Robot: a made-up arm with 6 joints. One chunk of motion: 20 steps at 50 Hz.
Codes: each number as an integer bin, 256 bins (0 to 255) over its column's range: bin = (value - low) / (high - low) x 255, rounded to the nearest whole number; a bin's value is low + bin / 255 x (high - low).
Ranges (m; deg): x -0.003..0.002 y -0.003..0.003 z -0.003..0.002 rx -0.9..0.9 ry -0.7..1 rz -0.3..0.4
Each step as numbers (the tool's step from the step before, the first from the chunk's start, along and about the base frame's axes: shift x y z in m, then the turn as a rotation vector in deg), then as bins.
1 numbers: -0.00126 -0.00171 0.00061 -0.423 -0.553 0.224
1 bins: 89 55 184 68 22 191
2 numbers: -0.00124 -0.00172 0.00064 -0.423 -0.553 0.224
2 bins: 90 54 186 68 22 191
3 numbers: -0.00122 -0.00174 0.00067 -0.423 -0.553 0.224
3 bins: 91 54 187 68 22 191
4 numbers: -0.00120 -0.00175 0.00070 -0.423 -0.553 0.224
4 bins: 92 53 189 68 22 191
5 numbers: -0.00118 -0.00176 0.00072 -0.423 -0.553 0.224
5 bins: 93 53 190 68 22 191
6 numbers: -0.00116 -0.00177 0.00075 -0.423 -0.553 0.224
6 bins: 94 52 191 68 22 191
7 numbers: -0.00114 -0.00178 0.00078 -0.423 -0.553 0.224
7 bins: 95 52 193 68 22 191
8 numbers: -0.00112 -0.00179 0.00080 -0.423 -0.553 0.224
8 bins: 96 51 194 68 22 191
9 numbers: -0.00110 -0.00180 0.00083 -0.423 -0.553 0.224
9 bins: 97 51 195 68 22 191
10 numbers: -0.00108 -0.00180 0.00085 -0.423 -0.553 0.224
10 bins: 98 51 196 68 22 191
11 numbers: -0.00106 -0.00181 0.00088 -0.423 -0.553 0.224
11 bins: 99 51 198 68 22 191
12 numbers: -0.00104 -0.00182 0.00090 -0.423 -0.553 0.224
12 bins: 100 50 199 68 22 191
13 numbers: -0.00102 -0.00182 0.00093 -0.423 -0.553 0.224
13 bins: 101 50 200 68 22 191
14 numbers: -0.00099 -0.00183 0.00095 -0.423 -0.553 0.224
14 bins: 103 50 201 68 22 191
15 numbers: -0.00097 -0.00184 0.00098 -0.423 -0.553 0.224
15 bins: 104 49 203 68 22 191
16 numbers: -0.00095 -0.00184 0.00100 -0.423 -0.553 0.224
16 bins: 105 49 204 68 22 191
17 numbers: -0.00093 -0.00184 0.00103 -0.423 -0.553 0.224
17 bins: 106 49 206 68 22 191
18 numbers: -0.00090 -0.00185 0.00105 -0.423 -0.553 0.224
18 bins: 107 49 207 68 22 191
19 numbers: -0.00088 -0.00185 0.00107 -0.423 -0.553 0.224
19 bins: 108 49 208 68 22 191
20 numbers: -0.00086 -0.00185 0.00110 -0.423 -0.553 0.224
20 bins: 109 49 209 68 22 191
